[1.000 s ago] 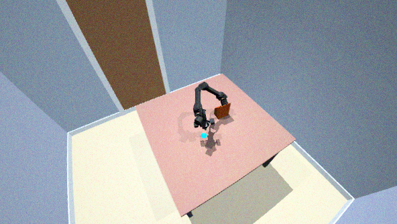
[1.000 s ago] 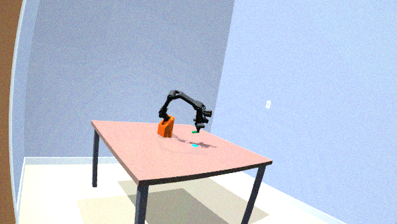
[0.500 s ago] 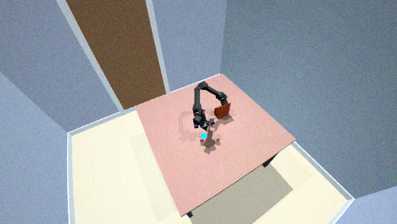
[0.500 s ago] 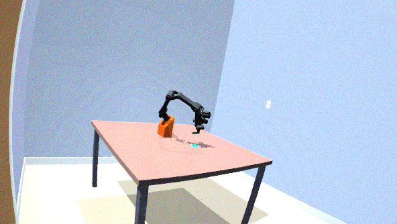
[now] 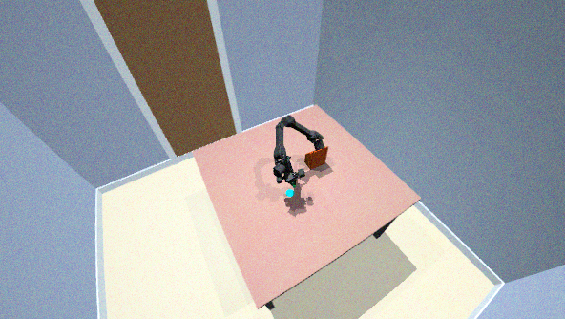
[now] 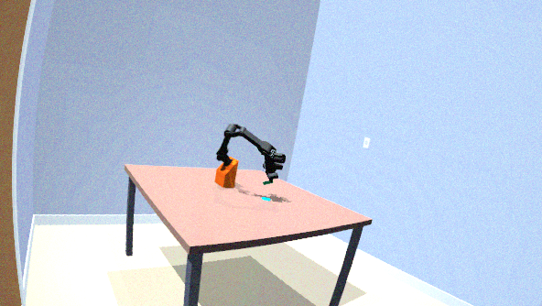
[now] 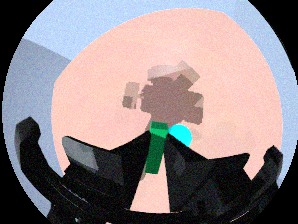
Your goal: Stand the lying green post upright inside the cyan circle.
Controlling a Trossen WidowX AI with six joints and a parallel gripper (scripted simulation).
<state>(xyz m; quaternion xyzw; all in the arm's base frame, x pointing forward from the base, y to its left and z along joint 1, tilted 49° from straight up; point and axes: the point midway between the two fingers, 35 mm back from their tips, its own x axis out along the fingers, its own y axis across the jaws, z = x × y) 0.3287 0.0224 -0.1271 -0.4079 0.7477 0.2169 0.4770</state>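
The cyan circle lies 10 mm ahead of my gripper tip, 30 mm to the right of it and 110 mm below it. Also, from my gripper tip: green post: 10 mm behind, 20 mm to the right, 10 mm below.
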